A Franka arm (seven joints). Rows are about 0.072 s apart.
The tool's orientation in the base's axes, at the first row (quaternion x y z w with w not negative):
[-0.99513, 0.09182, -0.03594, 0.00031]
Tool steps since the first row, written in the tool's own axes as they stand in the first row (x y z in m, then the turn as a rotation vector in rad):
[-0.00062, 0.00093, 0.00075, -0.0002, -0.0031, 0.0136]
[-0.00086, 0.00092, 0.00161, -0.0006, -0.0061, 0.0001]
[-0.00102, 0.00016, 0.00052, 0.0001, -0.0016, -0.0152]
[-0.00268, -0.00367, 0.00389, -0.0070, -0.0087, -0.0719]
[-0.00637, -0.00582, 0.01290, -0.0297, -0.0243, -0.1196]
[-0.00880, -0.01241, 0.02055, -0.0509, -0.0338, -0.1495]
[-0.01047, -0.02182, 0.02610, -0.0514, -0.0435, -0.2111]
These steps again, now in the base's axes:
[-0.00072, -0.00081, -0.00080, 0.0013, 0.0030, -0.0136]
[-0.00090, -0.00076, -0.00167, 0.0005, 0.0061, -0.0001]
[-0.00099, 0.00003, -0.00059, -0.0007, 0.0016, 0.0152]
[-0.00168, 0.00407, -0.00405, -0.0104, 0.0103, 0.0713]
[-0.00426, 0.00681, -0.01328, -0.0332, 0.0300, 0.1173]
[-0.00489, 0.01369, -0.02104, -0.0544, 0.0434, 0.1457]
[-0.00441, 0.02321, -0.02662, -0.0576, 0.0534, 0.2072]

